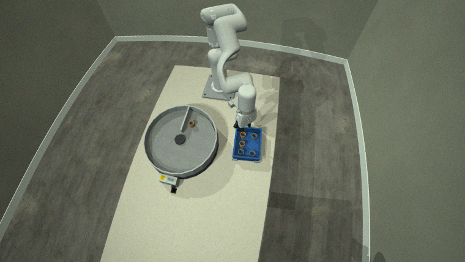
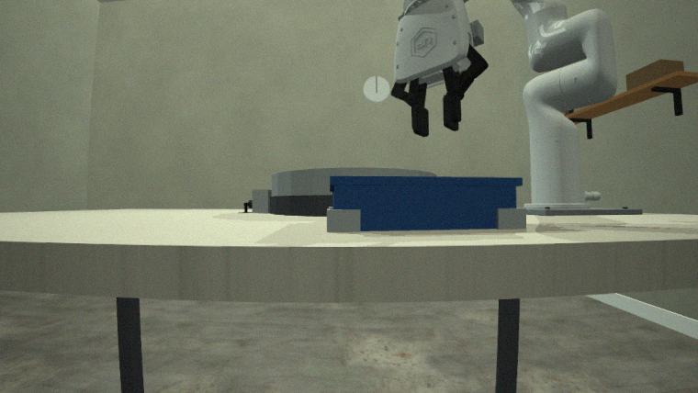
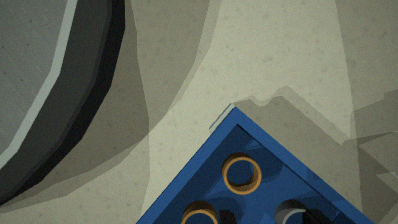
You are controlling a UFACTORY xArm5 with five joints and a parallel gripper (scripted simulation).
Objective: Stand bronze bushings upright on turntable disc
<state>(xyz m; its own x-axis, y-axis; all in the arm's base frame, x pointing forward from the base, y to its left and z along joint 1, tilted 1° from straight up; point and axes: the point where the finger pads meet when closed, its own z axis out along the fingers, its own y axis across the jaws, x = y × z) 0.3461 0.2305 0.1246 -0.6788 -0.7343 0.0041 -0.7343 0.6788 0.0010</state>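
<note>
The blue crate lies 40 mm ahead of my hand, 30 mm to the left of it and 120 mm below it. The rest, counted from my hand: grey turntable disc 120 mm ahead, 340 mm to the right, 90 mm below.
</note>
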